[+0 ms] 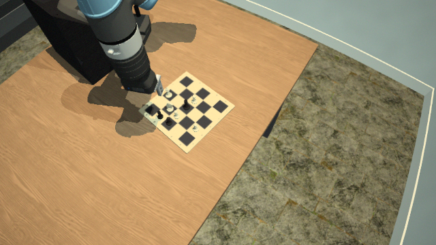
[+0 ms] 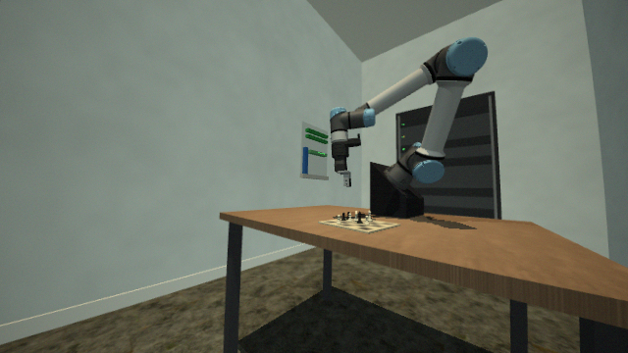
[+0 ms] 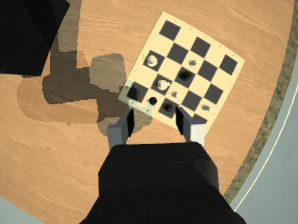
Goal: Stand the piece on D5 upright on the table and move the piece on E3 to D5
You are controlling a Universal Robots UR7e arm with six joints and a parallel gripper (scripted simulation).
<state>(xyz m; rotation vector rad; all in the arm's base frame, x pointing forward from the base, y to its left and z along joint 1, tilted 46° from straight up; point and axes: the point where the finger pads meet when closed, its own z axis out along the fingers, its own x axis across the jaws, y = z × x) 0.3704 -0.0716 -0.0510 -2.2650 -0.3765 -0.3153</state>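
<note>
My hand is 50 mm short of the chessboard, 80 mm to the right of it and 160 mm above it.
</note>
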